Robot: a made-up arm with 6 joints.
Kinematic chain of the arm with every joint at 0, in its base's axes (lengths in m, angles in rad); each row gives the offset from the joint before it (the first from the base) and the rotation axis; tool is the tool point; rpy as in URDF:
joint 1: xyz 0 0 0.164 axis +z
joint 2: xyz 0 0 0 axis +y
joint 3: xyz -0.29 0 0.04 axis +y
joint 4: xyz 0.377 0 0.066 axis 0.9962 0 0.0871
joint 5: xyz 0 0 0 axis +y
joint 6: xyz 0.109 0 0.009 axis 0.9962 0 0.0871
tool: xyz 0 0 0 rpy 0 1.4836 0
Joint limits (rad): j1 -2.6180..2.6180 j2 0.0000..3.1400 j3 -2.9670..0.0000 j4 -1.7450..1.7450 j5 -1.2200..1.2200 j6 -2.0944..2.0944
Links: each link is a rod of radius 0.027 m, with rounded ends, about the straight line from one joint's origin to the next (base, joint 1, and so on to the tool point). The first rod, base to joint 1, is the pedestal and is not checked.
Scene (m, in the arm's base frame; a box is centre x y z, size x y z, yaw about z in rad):
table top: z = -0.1
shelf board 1: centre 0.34 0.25 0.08 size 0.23 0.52 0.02 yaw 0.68
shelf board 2: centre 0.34 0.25 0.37 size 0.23 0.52 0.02 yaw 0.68
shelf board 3: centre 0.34 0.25 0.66 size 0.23 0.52 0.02 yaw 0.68
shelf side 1: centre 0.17 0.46 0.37 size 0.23 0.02 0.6 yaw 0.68
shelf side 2: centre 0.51 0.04 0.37 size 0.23 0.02 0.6 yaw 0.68
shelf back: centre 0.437 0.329 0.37 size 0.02 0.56 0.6 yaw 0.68
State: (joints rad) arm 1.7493 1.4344 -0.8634 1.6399 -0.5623 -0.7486
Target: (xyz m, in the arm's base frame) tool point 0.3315 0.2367 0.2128
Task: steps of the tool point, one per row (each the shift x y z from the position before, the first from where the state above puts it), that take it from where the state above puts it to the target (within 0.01 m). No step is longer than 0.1 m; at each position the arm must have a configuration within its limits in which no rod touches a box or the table.
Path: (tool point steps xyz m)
1: 0.0284 -0.0644 0.0546
2: 0.0268 -0.0723 0.0330
3: 0.0233 -0.0741 0.0112
4: 0.0528 -0.0157 -0.0506
5: 0.0463 -0.0361 -0.0497
6: 0.0314 -0.0527 -0.0475
7: 0.0403 0.0410 0.0141
8: 0.0481 0.0397 0.0003
9: 0.0542 0.0346 -0.0144

